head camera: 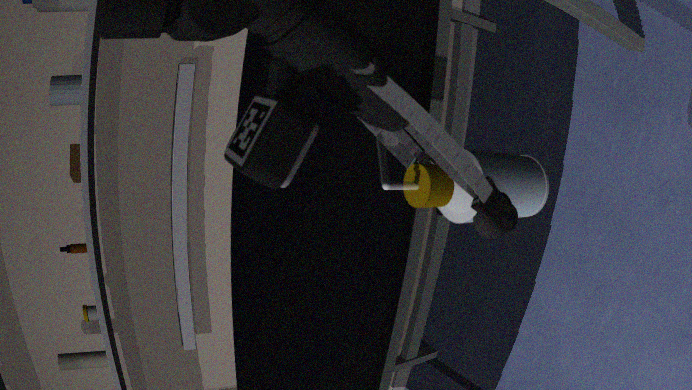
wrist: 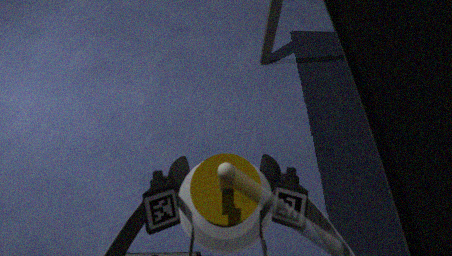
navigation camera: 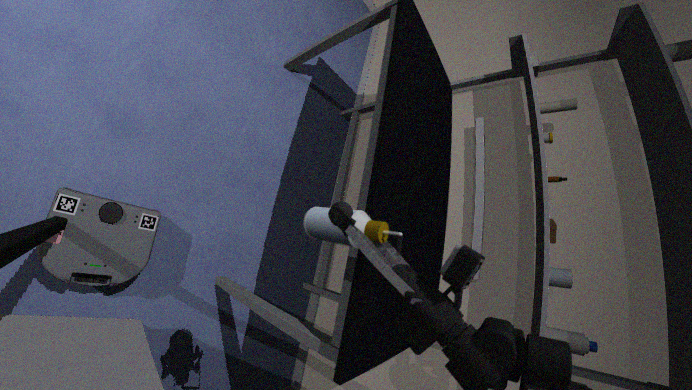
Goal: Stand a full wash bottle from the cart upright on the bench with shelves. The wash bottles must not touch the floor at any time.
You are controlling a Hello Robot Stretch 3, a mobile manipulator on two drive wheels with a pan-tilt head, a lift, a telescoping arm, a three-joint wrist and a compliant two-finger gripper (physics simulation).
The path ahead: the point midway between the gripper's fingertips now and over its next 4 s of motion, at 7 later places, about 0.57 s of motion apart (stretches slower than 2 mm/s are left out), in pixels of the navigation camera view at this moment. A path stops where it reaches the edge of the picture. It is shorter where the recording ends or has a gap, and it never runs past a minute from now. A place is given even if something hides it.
The gripper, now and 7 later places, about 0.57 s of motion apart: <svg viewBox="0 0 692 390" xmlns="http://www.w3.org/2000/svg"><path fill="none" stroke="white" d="M345 211L353 200L357 201L371 207L381 212L384 214L394 218L402 222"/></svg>
